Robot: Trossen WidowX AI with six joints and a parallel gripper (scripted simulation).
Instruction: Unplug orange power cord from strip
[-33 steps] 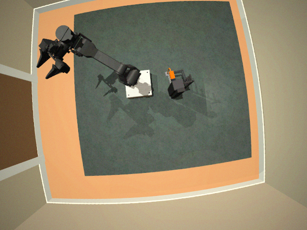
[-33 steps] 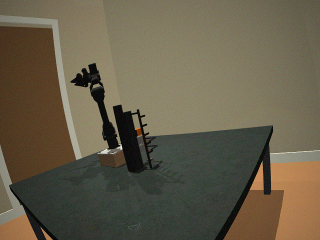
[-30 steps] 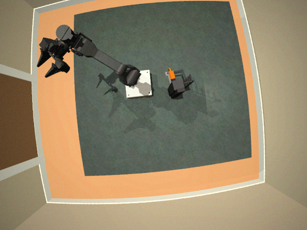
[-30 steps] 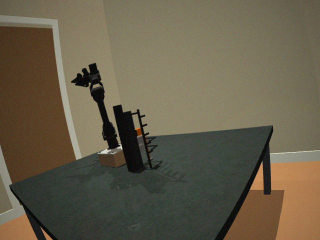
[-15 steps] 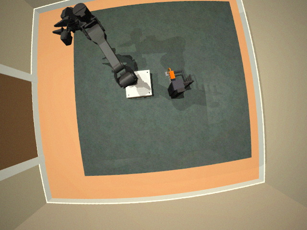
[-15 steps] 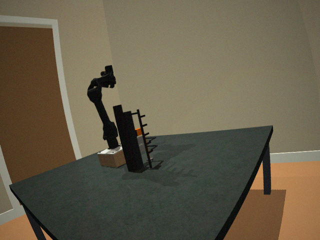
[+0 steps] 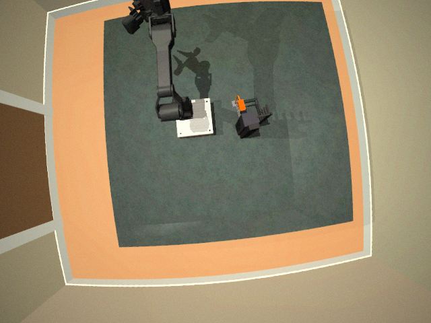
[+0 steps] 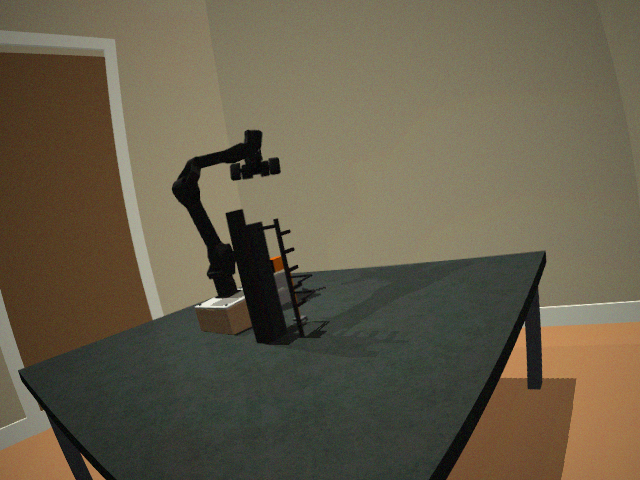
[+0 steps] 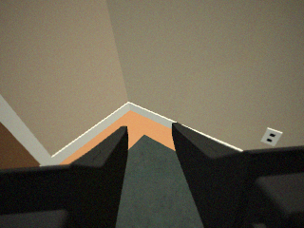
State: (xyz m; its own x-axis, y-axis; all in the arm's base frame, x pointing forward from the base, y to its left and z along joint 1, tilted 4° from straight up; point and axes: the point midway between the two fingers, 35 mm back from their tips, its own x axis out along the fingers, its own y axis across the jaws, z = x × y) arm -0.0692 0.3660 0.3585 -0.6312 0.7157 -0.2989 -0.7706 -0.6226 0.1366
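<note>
My gripper tip is 41 cm to the left of the orange plug, 36 cm short of it and 28 cm above it. From my gripper tip the other things lie so: dark upright block 51 cm to the right, 36 cm ahead, 29 cm below.
</note>
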